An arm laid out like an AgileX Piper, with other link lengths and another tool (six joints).
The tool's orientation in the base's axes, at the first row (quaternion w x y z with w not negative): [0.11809 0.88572 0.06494 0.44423]
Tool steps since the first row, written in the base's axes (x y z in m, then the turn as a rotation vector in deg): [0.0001 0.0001 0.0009 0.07 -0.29 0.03]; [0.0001 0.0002 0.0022 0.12 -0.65 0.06]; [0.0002 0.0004 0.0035 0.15 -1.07 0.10]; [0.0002 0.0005 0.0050 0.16 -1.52 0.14]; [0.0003 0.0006 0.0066 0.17 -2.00 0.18]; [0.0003 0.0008 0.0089 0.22 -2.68 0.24]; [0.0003 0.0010 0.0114 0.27 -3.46 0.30]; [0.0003 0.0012 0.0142 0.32 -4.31 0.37]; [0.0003 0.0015 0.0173 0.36 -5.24 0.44]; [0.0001 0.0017 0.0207 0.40 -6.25 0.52]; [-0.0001 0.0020 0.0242 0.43 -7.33 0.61]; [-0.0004 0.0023 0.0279 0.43 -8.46 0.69]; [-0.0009 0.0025 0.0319 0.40 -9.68 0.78]
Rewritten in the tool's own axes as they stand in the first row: [0.0008 0.0001 -0.0005 0.00 0.29 0.08]; [0.0018 0.0004 -0.0012 -0.03 0.64 0.16]; [0.0029 0.0006 -0.0019 -0.07 1.06 0.22]; [0.0041 0.0009 -0.0028 -0.13 1.50 0.28]; [0.0054 0.0012 -0.0037 -0.20 1.98 0.34]; [0.0072 0.0016 -0.0050 -0.27 2.65 0.44]; [0.0092 0.0021 -0.0065 -0.37 3.42 0.57]; [0.0114 0.0026 -0.0081 -0.47 4.26 0.70]; [0.0139 0.0032 -0.0100 -0.60 5.17 0.83]; [0.0164 0.0039 -0.0121 -0.73 6.17 0.97]; [0.0191 0.0045 -0.0144 -0.88 7.23 1.10]; [0.0218 0.0052 -0.0168 -1.07 8.34 1.23]; [0.0246 0.0061 -0.0195 -1.29 9.54 1.34]
